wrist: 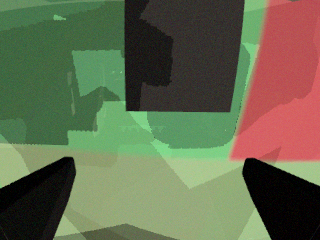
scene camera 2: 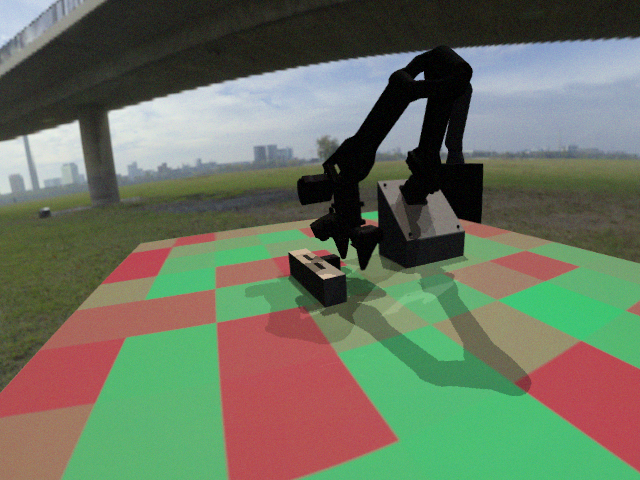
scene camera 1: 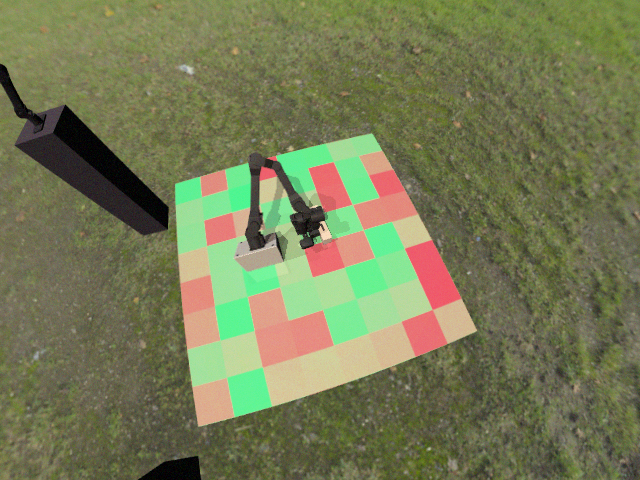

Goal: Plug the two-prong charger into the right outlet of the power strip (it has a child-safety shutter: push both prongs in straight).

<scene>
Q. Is my gripper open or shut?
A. Open.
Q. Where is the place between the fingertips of my gripper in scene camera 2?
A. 352, 264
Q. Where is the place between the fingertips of my gripper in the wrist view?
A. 162, 167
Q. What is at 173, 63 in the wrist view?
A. A charger.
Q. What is my gripper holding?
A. Nothing.
</scene>
